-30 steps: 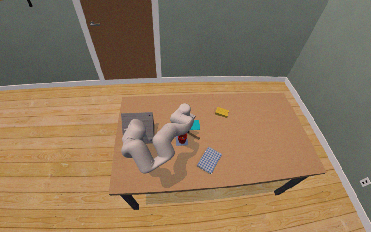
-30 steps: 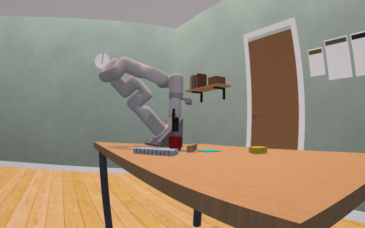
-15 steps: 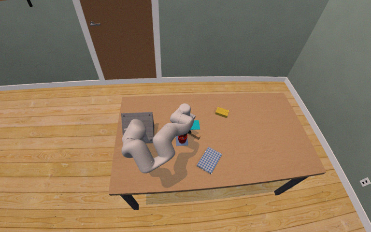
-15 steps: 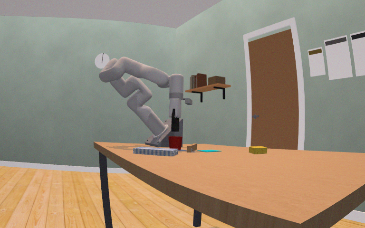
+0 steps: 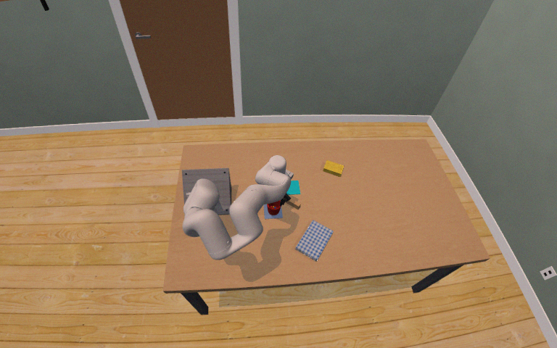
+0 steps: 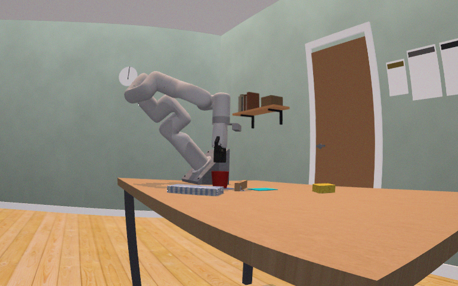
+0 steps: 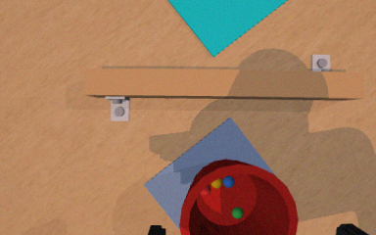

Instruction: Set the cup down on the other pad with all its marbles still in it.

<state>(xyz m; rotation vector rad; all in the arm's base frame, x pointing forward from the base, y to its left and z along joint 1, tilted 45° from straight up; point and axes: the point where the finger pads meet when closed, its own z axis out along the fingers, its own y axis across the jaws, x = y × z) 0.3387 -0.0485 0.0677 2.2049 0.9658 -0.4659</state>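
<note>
Now: the red cup 10 cm below my hand. Round my hand: wooden rail (11 cm below, 7 cm to the left, 6 cm ahead); yellow marble (11 cm below, 2 cm to the left); green marble (11 cm below, 1 cm to the right).
</note>
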